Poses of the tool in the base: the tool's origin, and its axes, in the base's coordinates. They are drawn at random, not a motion.
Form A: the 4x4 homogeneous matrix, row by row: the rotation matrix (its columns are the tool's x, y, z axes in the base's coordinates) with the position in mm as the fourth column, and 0 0 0 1 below. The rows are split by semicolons.
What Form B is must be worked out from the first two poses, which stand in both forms.
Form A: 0.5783, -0.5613, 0.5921, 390; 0.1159, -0.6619, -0.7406, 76; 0.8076, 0.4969, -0.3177, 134; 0, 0, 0, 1
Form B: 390, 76, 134, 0.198, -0.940, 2.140
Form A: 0.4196, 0.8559, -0.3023, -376; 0.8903, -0.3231, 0.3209, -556; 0.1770, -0.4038, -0.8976, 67; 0, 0, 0, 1
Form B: -376, -556, 67, 1.130, -0.178, -2.719
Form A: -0.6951, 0.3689, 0.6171, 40; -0.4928, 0.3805, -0.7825, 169; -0.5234, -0.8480, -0.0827, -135; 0, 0, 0, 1
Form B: 40, 169, -135, -2.525, 0.551, -1.668
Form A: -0.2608, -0.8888, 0.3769, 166; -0.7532, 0.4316, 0.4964, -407; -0.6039, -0.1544, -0.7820, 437; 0, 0, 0, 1
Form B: 166, -407, 437, -1.904, 0.648, -2.947
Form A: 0.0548, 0.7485, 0.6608, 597; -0.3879, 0.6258, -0.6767, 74; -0.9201, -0.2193, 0.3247, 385; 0, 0, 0, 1
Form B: 597, 74, 385, -1.430, 1.168, -0.594
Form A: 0.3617, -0.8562, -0.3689, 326; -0.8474, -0.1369, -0.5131, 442; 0.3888, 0.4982, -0.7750, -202; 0, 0, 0, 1
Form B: 326, 442, -202, -1.167, -0.399, 2.570
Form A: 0.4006, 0.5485, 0.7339, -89; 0.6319, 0.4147, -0.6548, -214; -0.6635, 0.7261, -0.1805, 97; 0, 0, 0, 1
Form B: -89, -214, 97, 1.006, 0.725, 1.814
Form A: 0.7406, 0.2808, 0.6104, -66; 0.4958, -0.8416, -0.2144, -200; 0.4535, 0.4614, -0.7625, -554; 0, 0, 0, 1
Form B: -66, -200, -554, 0.590, -0.471, 2.597
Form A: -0.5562, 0.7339, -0.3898, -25; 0.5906, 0.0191, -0.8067, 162; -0.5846, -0.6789, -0.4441, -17; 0, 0, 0, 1
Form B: -25, 162, -17, 2.326, 0.624, -2.150
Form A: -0.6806, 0.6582, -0.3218, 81; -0.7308, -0.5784, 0.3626, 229; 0.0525, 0.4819, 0.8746, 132; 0, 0, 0, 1
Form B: 81, 229, 132, -2.321, -0.053, 0.504
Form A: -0.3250, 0.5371, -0.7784, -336; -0.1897, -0.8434, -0.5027, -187; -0.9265, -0.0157, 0.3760, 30; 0, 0, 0, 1
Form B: -336, -187, 30, -2.613, 1.185, -0.042
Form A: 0.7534, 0.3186, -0.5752, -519; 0.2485, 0.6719, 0.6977, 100; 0.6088, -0.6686, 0.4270, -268; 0, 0, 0, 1
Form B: -519, 100, -268, 0.319, -0.655, -1.002
